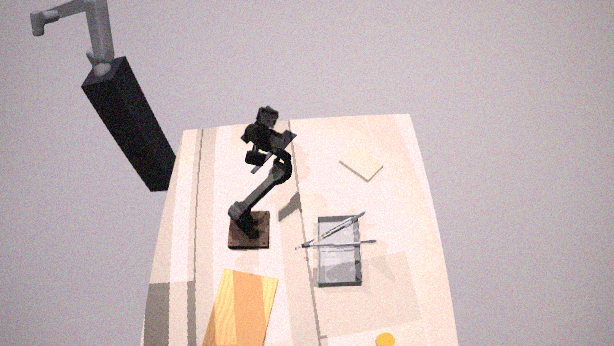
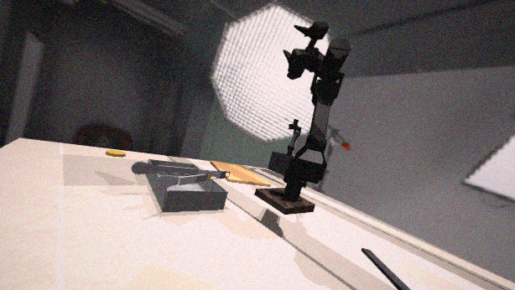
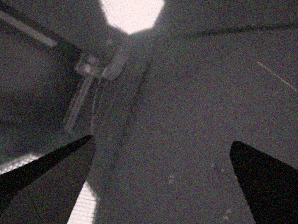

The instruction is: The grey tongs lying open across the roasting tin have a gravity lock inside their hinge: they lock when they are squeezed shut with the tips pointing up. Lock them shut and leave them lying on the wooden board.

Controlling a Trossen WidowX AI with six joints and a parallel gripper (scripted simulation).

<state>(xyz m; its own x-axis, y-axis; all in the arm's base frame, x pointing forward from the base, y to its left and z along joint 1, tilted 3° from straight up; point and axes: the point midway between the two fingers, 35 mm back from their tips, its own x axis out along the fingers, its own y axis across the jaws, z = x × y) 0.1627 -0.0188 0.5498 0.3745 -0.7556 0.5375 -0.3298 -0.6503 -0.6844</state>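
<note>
The grey roasting tin is 19 cm ahead of my gripper tip, 11 cm to the right of it and 56 cm below it. From my gripper tip the other things lie so: dark spatula (8 cm behind, 48 cm to the left, 59 cm below); pale square tile (34 cm ahead, 34 cm to the left, 58 cm below); wooden board (22 cm behind, 37 cm to the right, 58 cm below).
</note>
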